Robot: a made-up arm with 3 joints. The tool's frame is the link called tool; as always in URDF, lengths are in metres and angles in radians.
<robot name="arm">
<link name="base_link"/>
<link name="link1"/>
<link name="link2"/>
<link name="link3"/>
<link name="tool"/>
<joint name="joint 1" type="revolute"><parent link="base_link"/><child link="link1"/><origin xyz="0 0 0.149" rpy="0 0 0"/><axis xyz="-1 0 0"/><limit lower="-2.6" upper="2.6"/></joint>
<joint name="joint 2" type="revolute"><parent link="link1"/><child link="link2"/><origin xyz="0.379 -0.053 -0.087" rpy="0 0 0"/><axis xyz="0 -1 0"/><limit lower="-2.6" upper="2.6"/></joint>
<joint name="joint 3" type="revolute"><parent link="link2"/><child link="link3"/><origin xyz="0.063 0.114 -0.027" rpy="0 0 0"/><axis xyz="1 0 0"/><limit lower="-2.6" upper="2.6"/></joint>
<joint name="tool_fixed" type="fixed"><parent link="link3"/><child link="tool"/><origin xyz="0.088 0.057 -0.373" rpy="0 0 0"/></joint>
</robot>
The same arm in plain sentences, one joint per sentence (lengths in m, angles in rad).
The arm has three revolute joints in a row. What follows holds with every joint at zero, and every direction is one of the base frame's. The first joint lies 0.149 m along +z from the base frame's origin and turns about -x, from -2.6 to 2.6 rad. The second joint lies 0.379 m along +x and 0.053 m along -y and 0.087 m along -z from the first joint and turns about -y, from -2.6 to 2.6 rad. The third joint lies 0.063 m along +x and 0.114 m along +y and 0.027 m along -z from the second joint and turns about +x, from -2.6 to 2.6 rad. The tool frame, which is the frame that the pose is given for, lies 0.088 m along +x and 0.057 m along +y and 0.373 m along -z from the third joint; its axes are parallel to the base frame's.
